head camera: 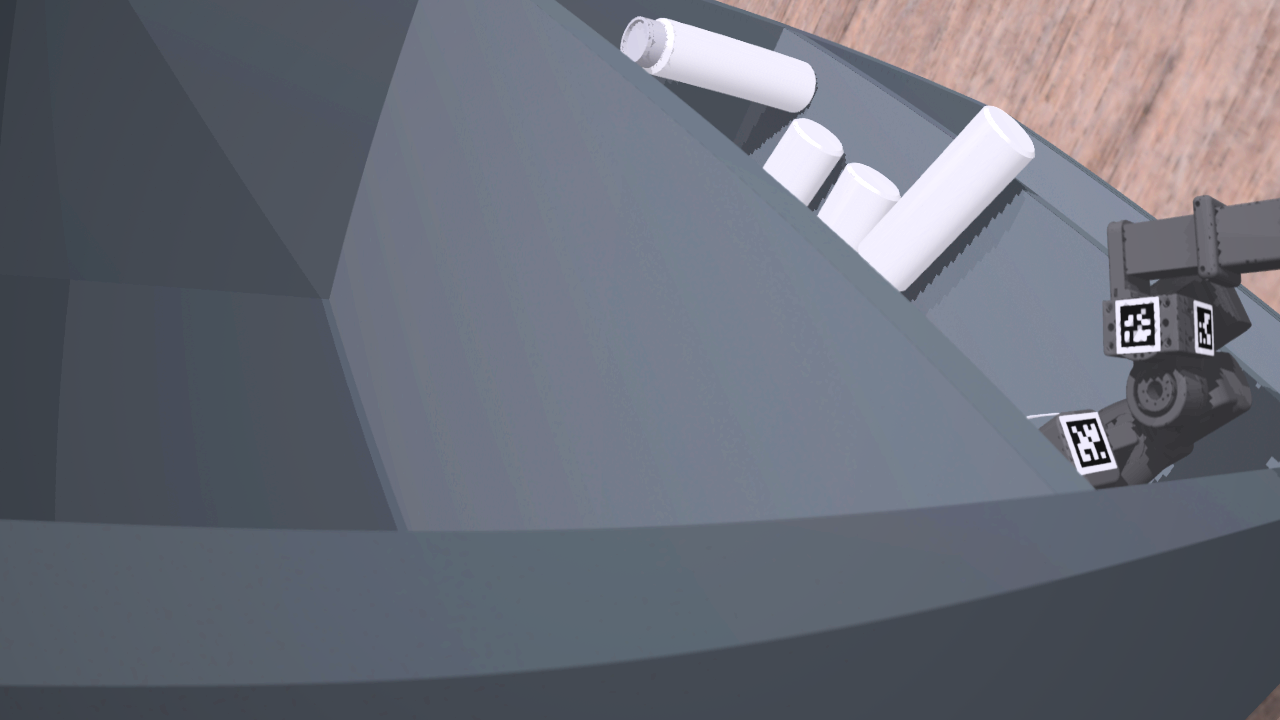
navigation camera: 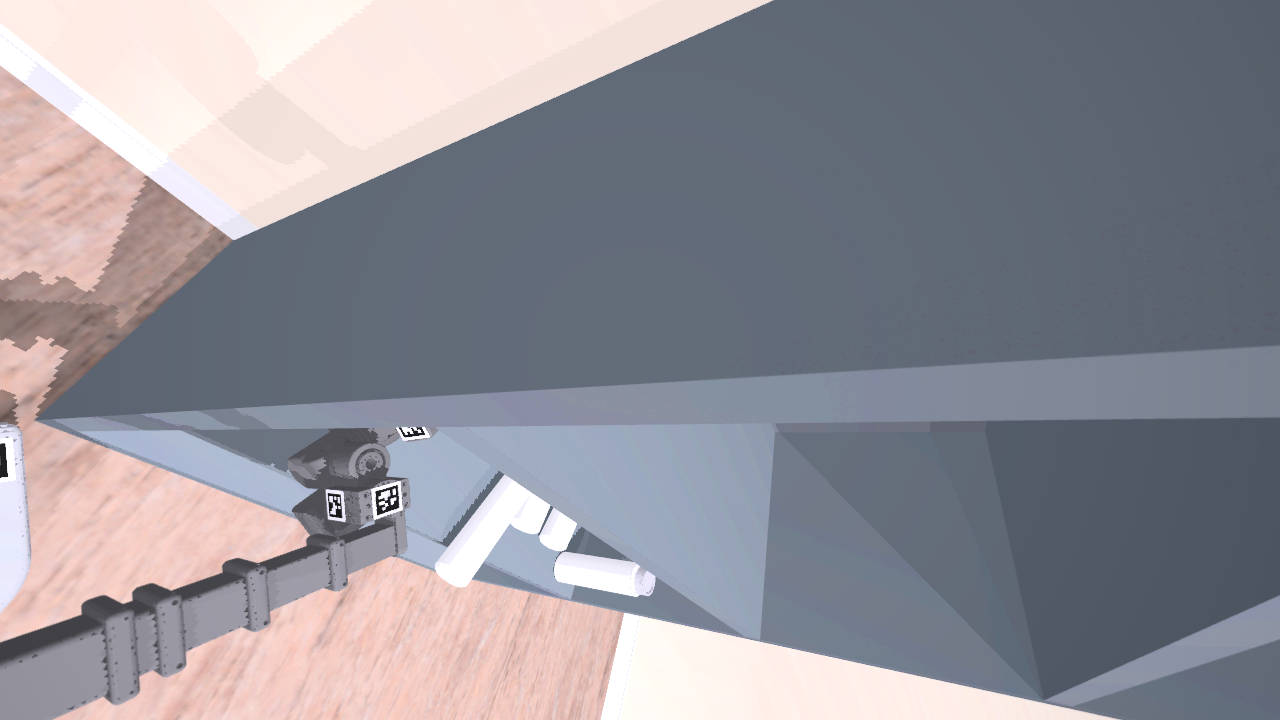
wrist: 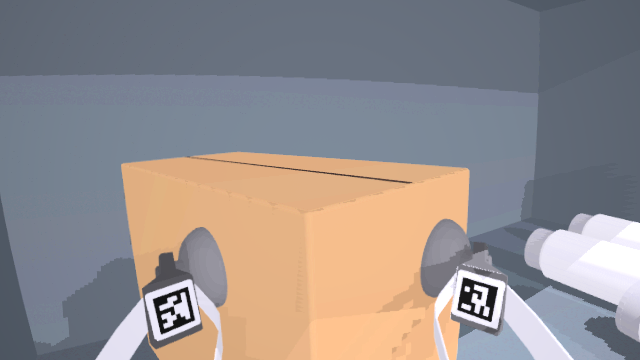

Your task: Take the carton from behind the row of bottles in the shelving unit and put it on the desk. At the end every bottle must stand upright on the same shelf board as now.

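Places are measured from the robot's base along level axes (x back, y left, z down), in metres.
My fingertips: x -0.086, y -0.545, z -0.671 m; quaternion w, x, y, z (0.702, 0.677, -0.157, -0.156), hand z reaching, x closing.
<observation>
Ahead of a thing's pixels: the offset from my fingertips to its middle. "spot": to the spot under its first point. Level surfaces: height alone.
The carton {dy -0.038, dx -0.067, dz +0.047 m} (wrist: 265,250) is an orange-brown box, upright, with a dark line on top and one vertical edge towards the wrist camera; the head and navigation views hide it. My gripper (wrist: 326,254) has its pads at the two faces beside that edge, drawn in and seemingly pressing on them; the right pad is near the carton's right edge. Several white bottles {dy -0.088, dx +0.301, dz +0.104 m} (head camera: 948,197) (navigation camera: 483,528) {dy -0.255, dx +0.262, dz +0.104 m} (wrist: 580,260) lie on their sides on the board; the wrist view shows grey caps pointing at the carton. Another white bottle {dy -0.320, dx +0.495, dz +0.020 m} (head camera: 733,64) (navigation camera: 595,573) lies apart at a different angle. The desk does not show.
The grey shelving unit {spot: dy +0.327, dx +0.049, dz -0.512 m} (head camera: 626,591) (navigation camera: 716,268) surrounds the compartment, with its back panel {spot: dy -0.156, dx -0.147, dz -0.076 m} (wrist: 250,120) behind the carton and a side panel (wrist: 590,125) on the right. My arm (head camera: 1199,241) (navigation camera: 205,613) reaches in over the front edge. Wooden floor {dz +0.671 m} (head camera: 1118,89) (navigation camera: 402,653) lies outside.
</observation>
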